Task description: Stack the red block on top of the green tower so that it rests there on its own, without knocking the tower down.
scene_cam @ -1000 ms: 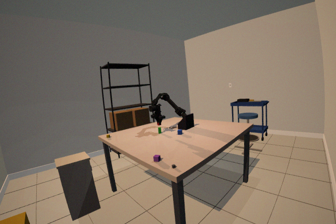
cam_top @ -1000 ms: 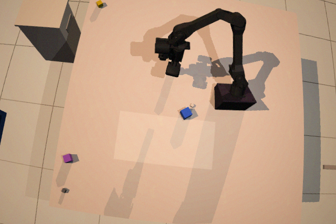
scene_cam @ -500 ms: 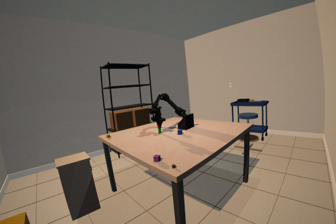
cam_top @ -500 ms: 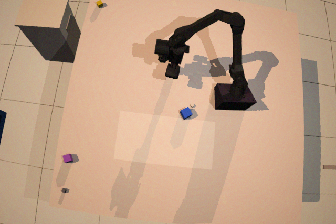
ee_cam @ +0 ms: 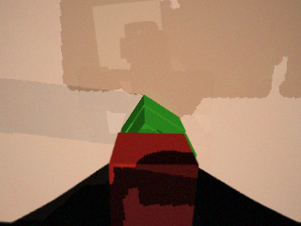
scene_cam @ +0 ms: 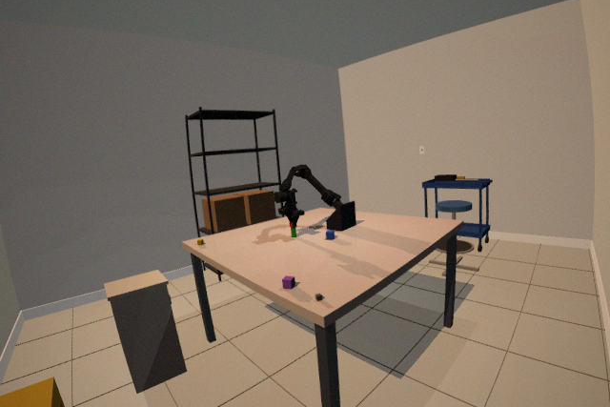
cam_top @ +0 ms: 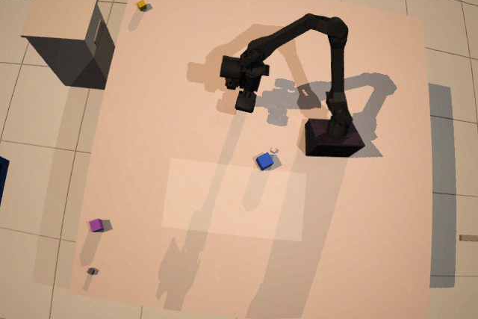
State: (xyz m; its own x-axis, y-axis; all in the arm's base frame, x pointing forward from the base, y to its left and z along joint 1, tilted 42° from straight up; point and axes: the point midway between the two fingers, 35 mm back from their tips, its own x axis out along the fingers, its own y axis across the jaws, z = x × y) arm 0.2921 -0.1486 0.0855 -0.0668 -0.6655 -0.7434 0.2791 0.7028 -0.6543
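The red block lies 10 mm above my gripper tip. The rest, counted from my gripper tip: yellow block 430 mm to the right, 400 mm ahead, 60 mm below; then blue block 230 mm to the left, 50 mm below, 50 mm behind; then small white cube 190 mm to the left, 90 mm behind, 60 mm below.
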